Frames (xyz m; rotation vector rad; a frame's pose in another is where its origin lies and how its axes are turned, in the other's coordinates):
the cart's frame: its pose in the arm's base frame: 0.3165 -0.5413 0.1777 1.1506 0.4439 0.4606
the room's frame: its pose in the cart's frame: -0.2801 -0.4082 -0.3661 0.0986 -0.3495 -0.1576
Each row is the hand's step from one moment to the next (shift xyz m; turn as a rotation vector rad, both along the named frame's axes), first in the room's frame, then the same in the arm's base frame.
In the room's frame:
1: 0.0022 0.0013 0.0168 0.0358 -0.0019 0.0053
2: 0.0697 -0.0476 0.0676 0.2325 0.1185 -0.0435
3: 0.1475 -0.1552 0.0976 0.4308 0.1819 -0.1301
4: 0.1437 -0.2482 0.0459 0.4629 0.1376 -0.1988
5: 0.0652 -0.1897 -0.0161 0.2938 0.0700 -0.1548
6: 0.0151 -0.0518 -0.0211 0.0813 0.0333 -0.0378
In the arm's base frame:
1: 0.0063 -0.0147 0.0058 0.0358 0.0020 -0.0051
2: 0.0807 -0.0630 -0.0349 0.2224 0.1261 0.0681
3: 0.1563 -0.1083 -0.1386 0.3977 0.2677 0.0761
4: 0.1341 -0.0904 -0.2412 0.4094 0.3241 0.0099
5: 0.0470 -0.0310 -0.1932 0.2518 0.2268 -0.0185
6: 0.0062 0.0064 -0.0572 0.0718 0.0625 0.0095

